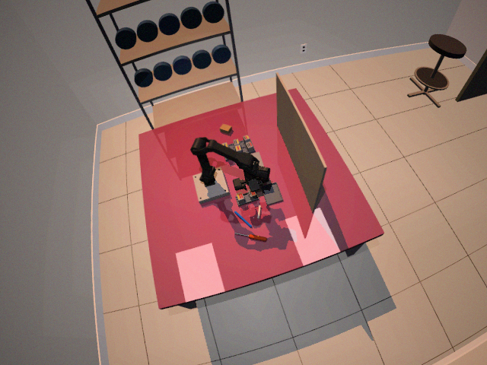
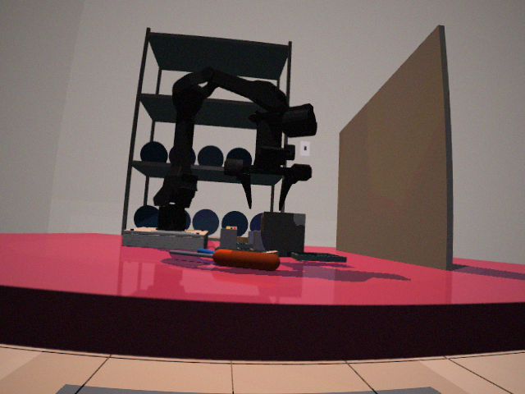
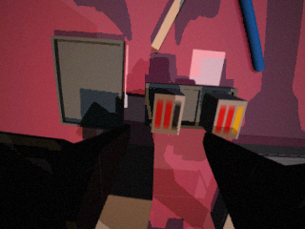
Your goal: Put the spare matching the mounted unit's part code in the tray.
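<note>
Now: gripper tip 60 mm above the tan spare block. Also, from my gripper tip: dark boxy unit 160 mm to the left, 60 mm ahead, 50 mm below; then grey square tray 110 mm ahead, 90 mm below, 10 mm to the right; then blue pen 120 mm to the right, 90 mm below, 90 mm behind.
</note>
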